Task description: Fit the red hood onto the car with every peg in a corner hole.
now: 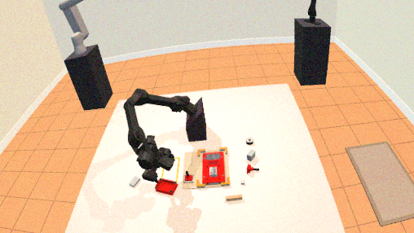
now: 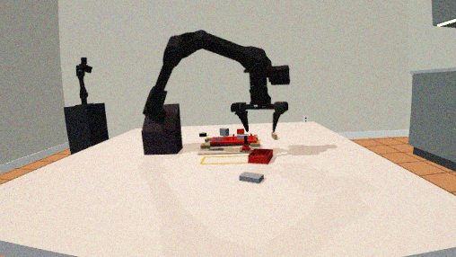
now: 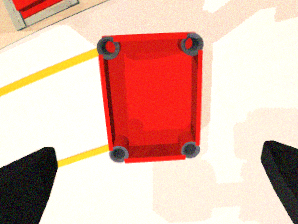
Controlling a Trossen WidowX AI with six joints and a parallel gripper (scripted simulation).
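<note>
Right now my gripper tip is 90 mm above the red hood. The rest, counted from my gripper tip: orange-cornered jig 110 mm behind, 200 mm to the left, 80 mm below; then grey engine block 70 mm behind, 230 mm to the left, 70 mm below; then wooden block 80 mm ahead, 320 mm to the left, 80 mm below.
</note>
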